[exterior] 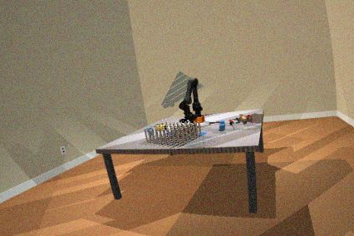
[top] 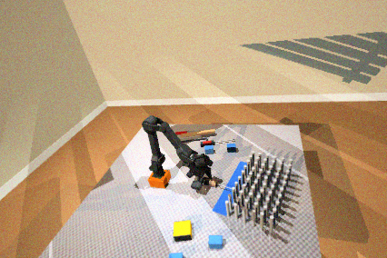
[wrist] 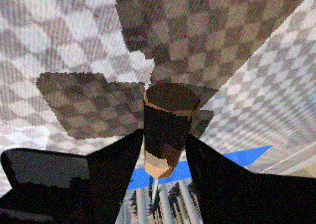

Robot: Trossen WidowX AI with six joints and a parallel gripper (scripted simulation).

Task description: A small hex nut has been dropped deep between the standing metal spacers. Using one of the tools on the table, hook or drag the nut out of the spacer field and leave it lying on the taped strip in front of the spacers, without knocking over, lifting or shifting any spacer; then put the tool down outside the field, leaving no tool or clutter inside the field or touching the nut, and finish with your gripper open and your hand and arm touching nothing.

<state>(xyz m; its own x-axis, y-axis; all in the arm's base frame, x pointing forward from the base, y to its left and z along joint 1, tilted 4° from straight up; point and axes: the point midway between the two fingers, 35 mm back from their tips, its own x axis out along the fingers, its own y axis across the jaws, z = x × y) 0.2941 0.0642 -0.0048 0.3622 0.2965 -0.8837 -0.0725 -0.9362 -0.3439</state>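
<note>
Right now my gripper tip is 110 mm short of the wooden-handled rod and 10 mm to the left of it. From my gripper tip the other things lie so: yellow block: 330 mm to the right; blue taped strip: 140 mm ahead, 30 mm to the left, 20 mm below.
</note>
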